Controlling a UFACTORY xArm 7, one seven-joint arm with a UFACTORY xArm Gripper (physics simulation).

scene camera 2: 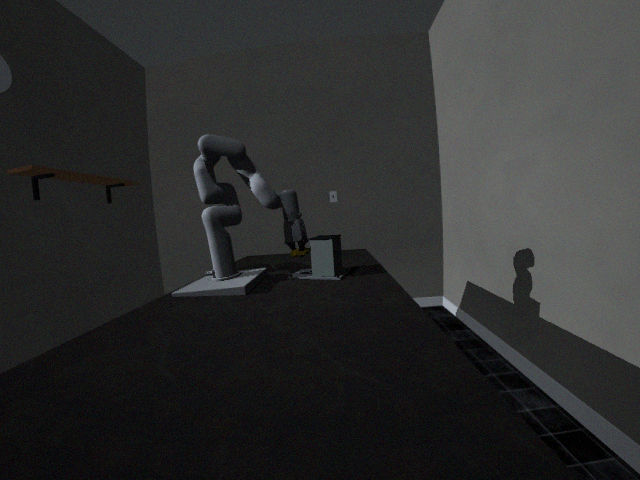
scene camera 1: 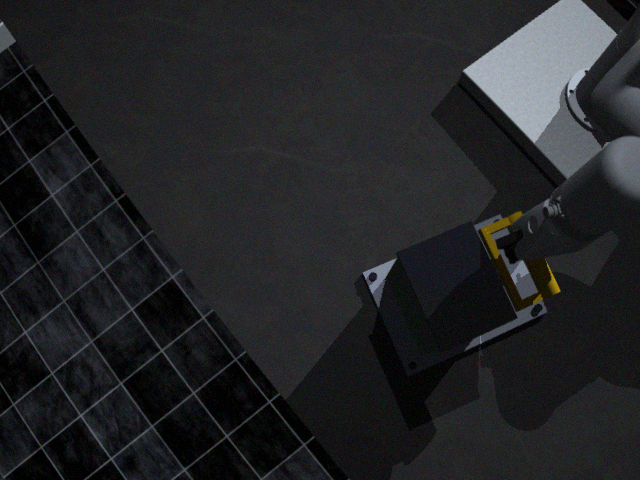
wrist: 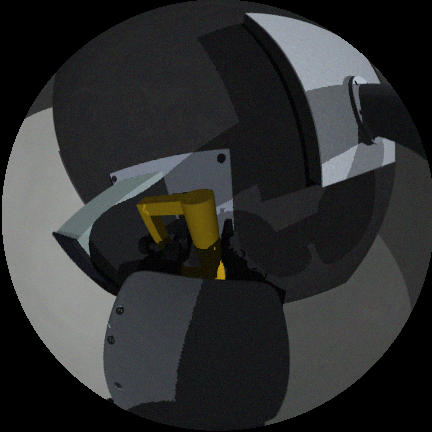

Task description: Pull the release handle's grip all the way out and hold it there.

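Observation:
The release handle is a yellow rectangular loop on the side of a box-shaped housing [scene camera 1: 439, 273] [scene camera 2: 323, 257] [wrist: 107, 202], dark on top with a pale green side. The loop's thick round outer bar is the grip [scene camera 1: 550, 280] [scene camera 2: 299, 253] [wrist: 201, 222]. It stands apart from the housing, with an open gap between. My gripper [scene camera 2: 297, 246] [wrist: 208, 226] points down and is shut on the grip, one black finger inside the loop and the other outside. In scene camera 1 the arm hides the outer finger and part of the grip.
The housing stands on a light base plate [scene camera 1: 381, 271] [wrist: 200, 170] with dark bolts at its corners. The arm's pale mounting slab [scene camera 1: 527, 67] [scene camera 2: 222, 285] [wrist: 320, 80] is close by on the handle's side. A wooden shelf [scene camera 2: 72, 176] hangs on the left wall.

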